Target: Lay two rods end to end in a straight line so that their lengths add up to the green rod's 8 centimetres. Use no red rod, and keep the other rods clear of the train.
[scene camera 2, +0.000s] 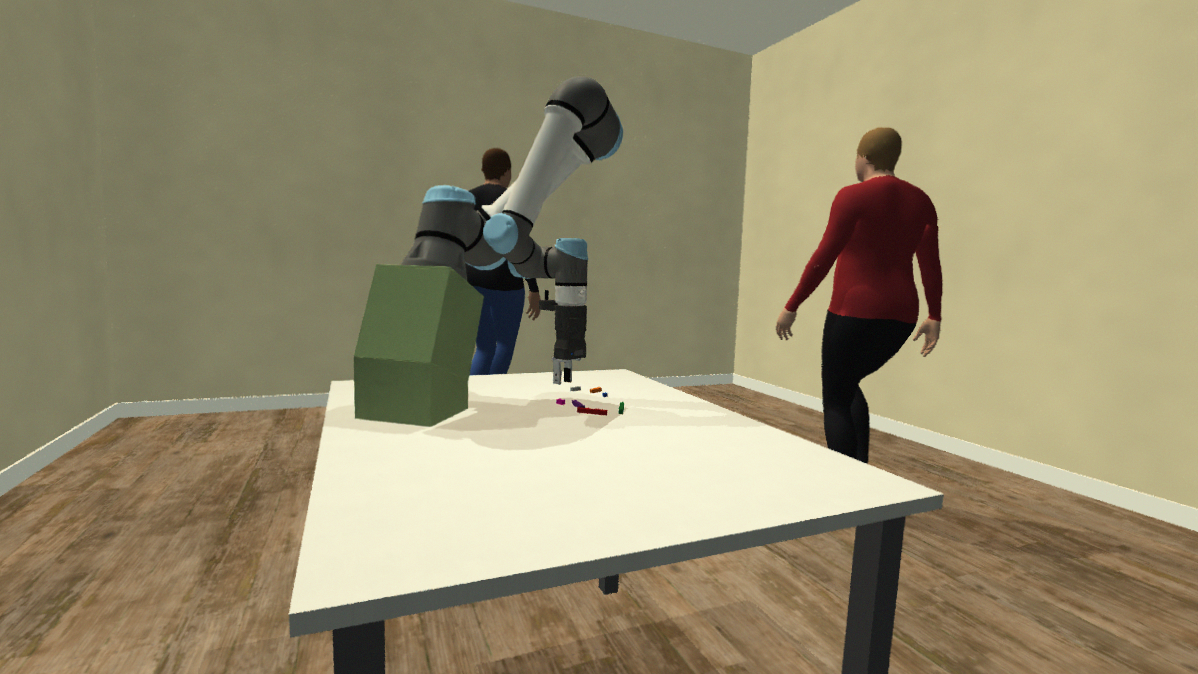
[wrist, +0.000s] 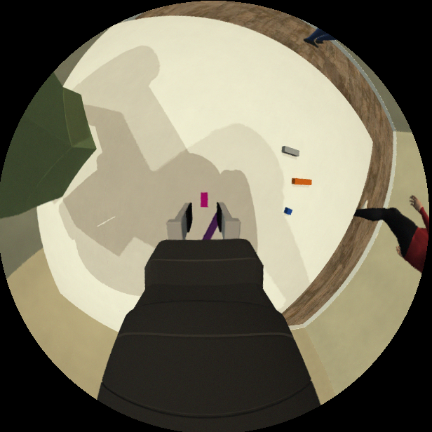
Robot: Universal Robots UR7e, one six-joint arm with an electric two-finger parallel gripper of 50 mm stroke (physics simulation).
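Places are measured from the arm's base along level axes (x left, y back, z up), in millimetres.
Where they show: gripper, fingertip midpoint: (scene camera 2: 562,382); arm's base, link origin: (scene camera 2: 432,281).
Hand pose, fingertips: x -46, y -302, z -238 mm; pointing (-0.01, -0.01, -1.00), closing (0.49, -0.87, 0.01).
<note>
Each offset is from my fingertips to the top centre of the thing. Level surfaces: height alone.
My gripper (scene camera 2: 562,382) (wrist: 204,211) is open and empty, above the table. A short magenta rod {dz -43, dx +3, dy +2 mm} (scene camera 2: 560,401) (wrist: 204,199) lies on the table, just ahead of the fingers in the wrist view. A purple rod {dz -43, dx -36, dy -30 mm} (scene camera 2: 578,404) (wrist: 211,228) lies slanted to it, with a gap between them; in the wrist view it shows partly between the fingers, its lower part hidden by the gripper body. The green rod {dz -43, dx -85, dy -123 mm} (scene camera 2: 621,408) lies to the right in the scene view. A red rod {dz -43, dx -102, dy -43 mm} (scene camera 2: 592,411) lies very near the purple rod; contact is unclear. Red and green do not show in the wrist view.
A grey rod {dz -43, dx +145, dy -80 mm} (scene camera 2: 574,388) (wrist: 290,151), an orange rod {dz -43, dx +116, dy -129 mm} (scene camera 2: 595,389) (wrist: 302,181) and a small blue rod {dz -43, dx +57, dy -133 mm} (scene camera 2: 604,394) (wrist: 288,211) lie apart, to the right in the wrist view. The green robot base (scene camera 2: 410,343) (wrist: 40,145) stands on the white table {dz -53 mm} (scene camera 2: 536,494). Two people stand beyond the table.
</note>
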